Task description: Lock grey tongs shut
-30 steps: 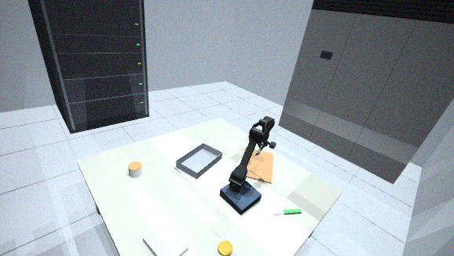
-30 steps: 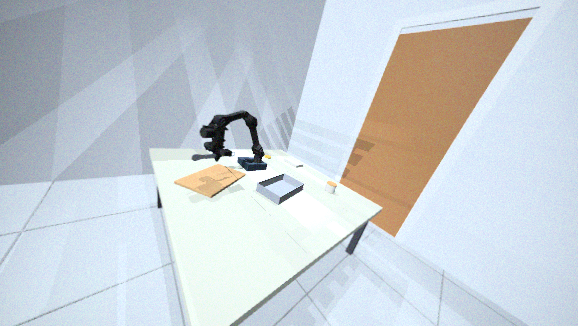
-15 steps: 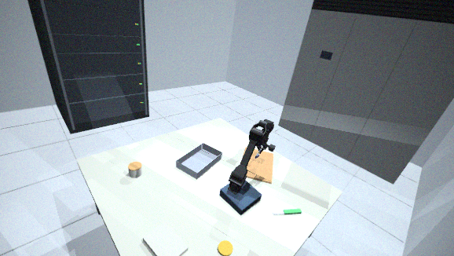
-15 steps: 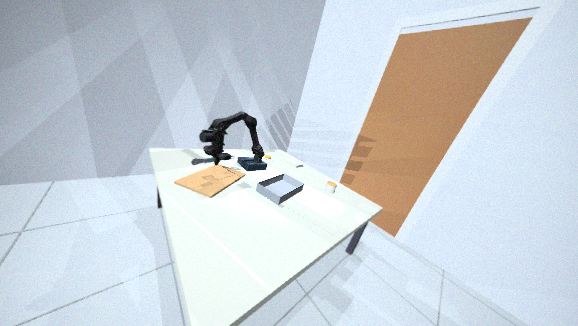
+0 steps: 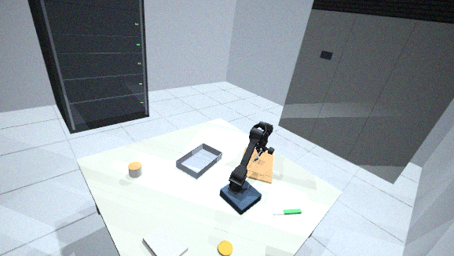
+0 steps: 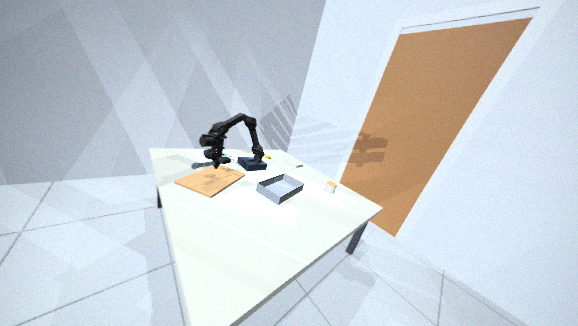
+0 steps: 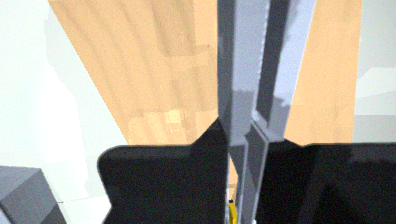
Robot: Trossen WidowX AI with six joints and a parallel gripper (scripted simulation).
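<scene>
My gripper tip is 70 mm above the wooden board. The rest, counted from my gripper tip: grey roasting tin (310 mm to the left, 310 mm ahead, 50 mm below); white slab (860 mm to the left, 60 mm below, 10 mm behind); yellow disc (680 mm to the left, 230 mm behind, 60 mm below).
</scene>
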